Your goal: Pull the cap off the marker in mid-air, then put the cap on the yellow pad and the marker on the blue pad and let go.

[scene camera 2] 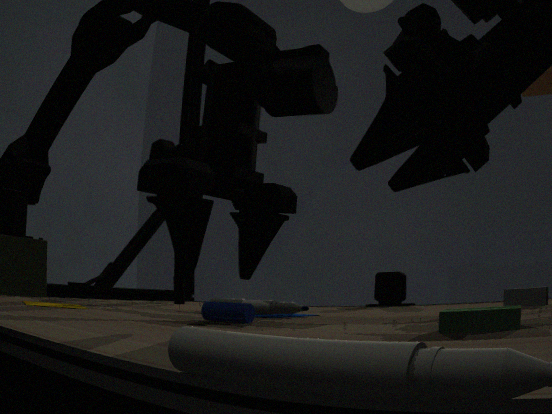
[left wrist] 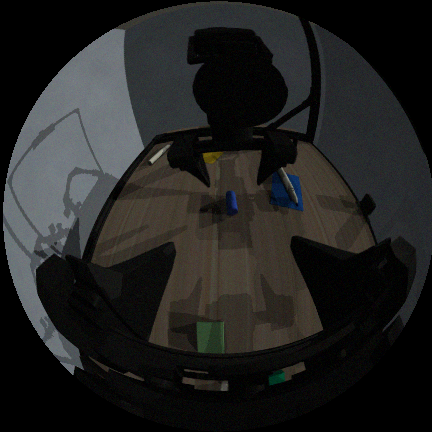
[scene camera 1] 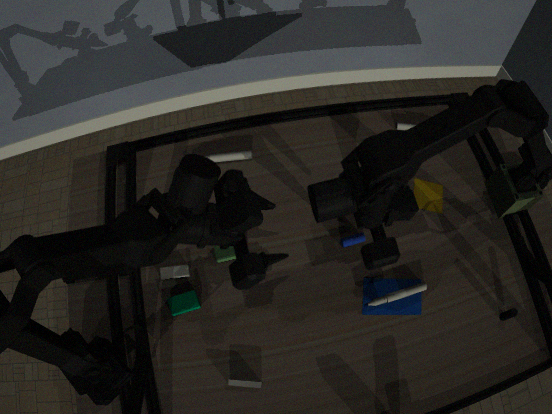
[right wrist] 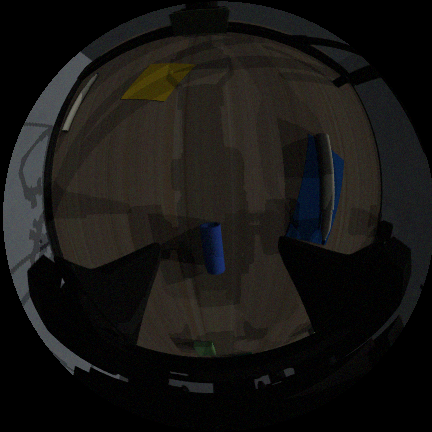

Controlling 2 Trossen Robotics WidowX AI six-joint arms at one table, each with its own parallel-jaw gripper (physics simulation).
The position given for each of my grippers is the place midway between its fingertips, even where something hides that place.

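Observation:
In scene camera 2 I can see my left gripper (scene camera 2: 374, 178) and my right gripper (scene camera 2: 217, 279), along with a blue cap (scene camera 2: 213, 311). Scene camera 1 gives me a yellow pad (scene camera 1: 429, 196), and it shows my left gripper (scene camera 1: 280, 231) and my right gripper (scene camera 1: 364, 234) too. The left wrist view has my left gripper (left wrist: 234, 245) and my right gripper (left wrist: 233, 184). As for the right wrist view, a blue pad (right wrist: 305, 223) is visible there, and so are the blue cap (right wrist: 210, 233) and my right gripper (right wrist: 219, 246).

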